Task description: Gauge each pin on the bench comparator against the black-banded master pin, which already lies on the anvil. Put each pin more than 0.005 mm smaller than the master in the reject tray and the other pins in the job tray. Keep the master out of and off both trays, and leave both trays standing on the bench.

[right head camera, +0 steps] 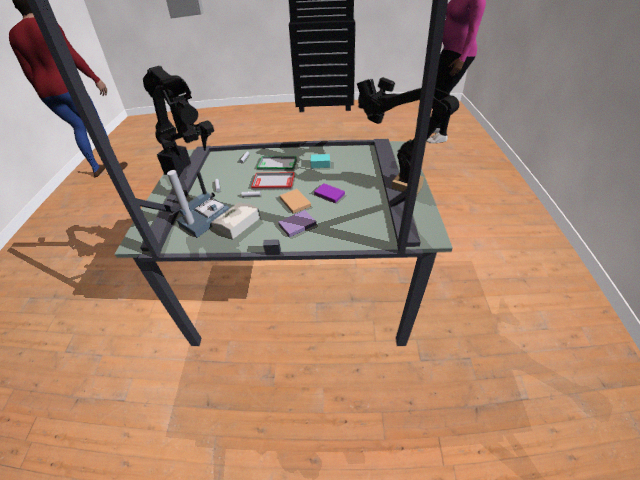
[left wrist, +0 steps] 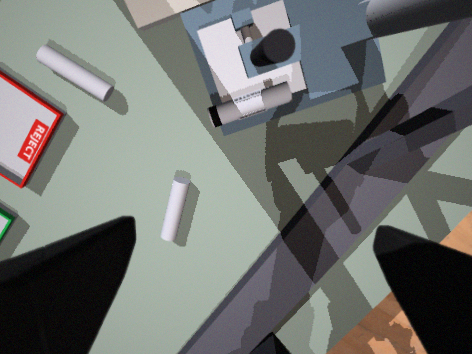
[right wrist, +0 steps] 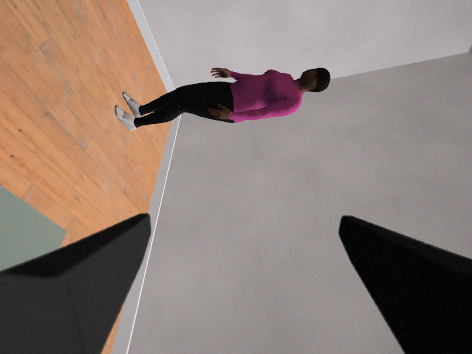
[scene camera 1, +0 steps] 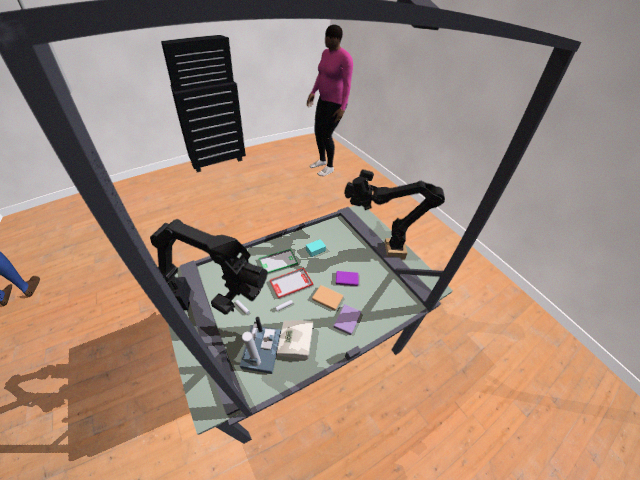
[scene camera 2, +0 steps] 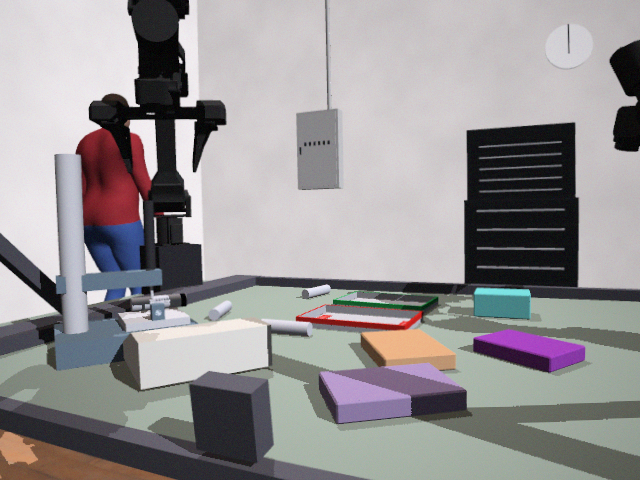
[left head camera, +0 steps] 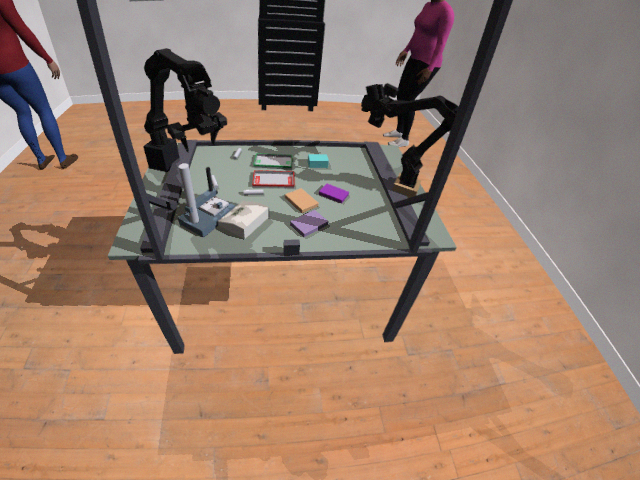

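Seen in the pictures: left gripper, fingertip midpoint: [right head camera: 193, 154] [left wrist: 257, 233] [scene camera 1: 241, 301] [scene camera 2: 162, 172] [left head camera: 200, 147]; right gripper, fingertip midpoint: [right wrist: 247, 223]; left arm's base at its link origin: [right head camera: 171, 150] [scene camera 1: 171, 286] [scene camera 2: 170, 244] [left head camera: 159, 142]; right arm's base at its link origin: [scene camera 1: 396, 245] [left head camera: 408, 182].
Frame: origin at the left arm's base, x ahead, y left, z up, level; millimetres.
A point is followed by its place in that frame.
The blue bench comparator [left head camera: 199, 226] @(x 392, y -327, z -79 mm) [scene camera 2: 87, 350] @(x 421, y -311, z -91 mm) [left wrist: 327, 65] @(x 341, y -273, z -79 mm) stands at the picture's left. The black-banded master pin [left wrist: 276, 96] @(x 345, y -213, z -50 mm) lies across its anvil. One pale pin [left head camera: 214, 182] @(x 300, y -66, z -90 mm) [scene camera 2: 220, 310] @(x 315, y -68, z -95 mm) [left wrist: 175, 210] @(x 291, y -56, z -90 mm) lies near the comparator, another pin [left head camera: 253, 192] @(x 472, y -63, z -95 mm) [scene camera 2: 290, 327] @(x 485, y -59, z -97 mm) [left wrist: 75, 73] @(x 468, y -59, z -91 mm) beside the red REJECT tray [left head camera: 273, 186] @(x 525, y 15, z -103 mm) [left wrist: 31, 95] @(x 478, y -3, z -94 mm), and a third pin [left head camera: 237, 153] @(x 278, y 181, z -93 mm) [scene camera 2: 316, 291] @(x 283, y 178, z -97 mm) left of the green-rimmed job tray [left head camera: 272, 167] @(x 466, y 149, z -105 mm). Both trays stand on the bench, with no pin seen in them. My left gripper [scene camera 2: 161, 169] @(x 332, y -168, z 126 mm) [left wrist: 257, 233] @(x 332, y -168, z 126 mm) is open above the bench. My right gripper [right wrist: 247, 223] @(x 877, y 469, z 168 mm) is open, raised, facing the wall.
A cream readout box [left head camera: 244, 221] @(x 535, y -267, z -59 mm) [scene camera 2: 201, 352] @(x 563, y -242, z -78 mm) adjoins the comparator, whose tall column [scene camera 2: 69, 242] @(x 374, y -312, z 33 mm) rises beside it. A turquoise block [left head camera: 317, 160] @(x 645, y 234, z -71 mm), an orange block [left head camera: 301, 199] @(x 663, y -39, z -91 mm), a purple block [left head camera: 333, 192] @(x 766, y 56, z -92 mm) and a lilac block [left head camera: 309, 223] @(x 733, y -160, z -91 mm) lie on the bench.
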